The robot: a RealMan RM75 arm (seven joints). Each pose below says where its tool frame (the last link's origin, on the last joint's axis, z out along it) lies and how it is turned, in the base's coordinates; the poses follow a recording.
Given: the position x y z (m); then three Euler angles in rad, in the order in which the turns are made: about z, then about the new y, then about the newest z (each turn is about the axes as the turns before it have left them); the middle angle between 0 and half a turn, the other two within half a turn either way.
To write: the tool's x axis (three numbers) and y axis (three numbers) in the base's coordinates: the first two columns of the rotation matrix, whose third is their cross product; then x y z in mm. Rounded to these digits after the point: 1 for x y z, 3 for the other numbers.
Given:
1: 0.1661, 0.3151, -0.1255, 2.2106, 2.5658, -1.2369
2: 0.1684, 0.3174, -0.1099, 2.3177, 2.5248, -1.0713
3: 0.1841, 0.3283, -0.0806, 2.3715, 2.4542, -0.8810
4: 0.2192, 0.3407, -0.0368, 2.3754, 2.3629, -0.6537
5: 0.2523, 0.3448, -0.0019, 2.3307, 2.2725, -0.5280
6: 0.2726, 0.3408, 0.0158, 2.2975, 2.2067, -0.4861
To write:
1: 0.922, 0.344, -0.178, 0.210, -0.831, -0.514, 166.1, 315.1, -125.5
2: 0.910, 0.310, -0.277, 0.135, -0.851, -0.508, 168.4, 317.4, -109.9
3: 0.890, 0.211, -0.404, -0.015, -0.872, -0.489, 184.1, 328.3, -80.6
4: 0.829, 0.046, -0.558, -0.239, -0.872, -0.427, 219.2, 340.7, -36.8
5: 0.749, -0.057, -0.660, -0.402, -0.831, -0.385, 252.3, 344.8, -1.9
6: 0.698, -0.082, -0.711, -0.476, -0.795, -0.376, 272.6, 340.8, 15.8
